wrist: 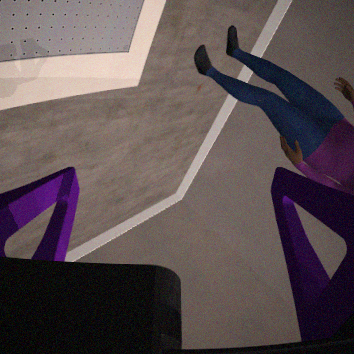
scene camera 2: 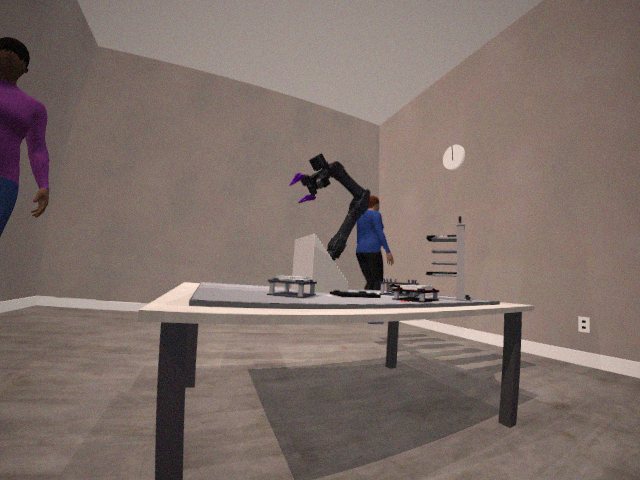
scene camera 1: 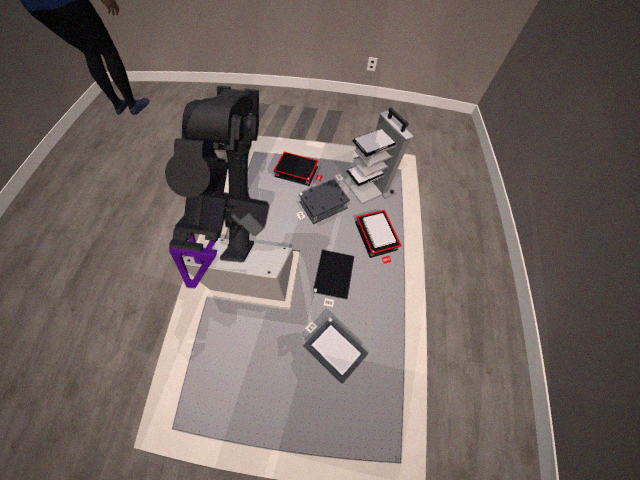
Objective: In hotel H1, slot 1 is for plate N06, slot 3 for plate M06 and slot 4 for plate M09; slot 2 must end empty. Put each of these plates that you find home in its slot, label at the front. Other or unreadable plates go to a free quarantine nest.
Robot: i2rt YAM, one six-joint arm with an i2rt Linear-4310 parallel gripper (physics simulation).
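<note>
My gripper has purple fingers; it is open and empty, high above the table. Hotel H1 appears to be the upright rack at the back right. A dark-rimmed plate lies on its top shelf, another plate on its lowest raised shelf; the two shelves between look bare. A white-topped plate sits on a red-rimmed nest. Another white-topped plate sits on a grey nest. Plate labels are unreadable.
A black, red-edged nest, a grey pegged nest and a flat black nest or pad are on the grey board. The arm's light pedestal stands at the board's left. People stand beyond the table.
</note>
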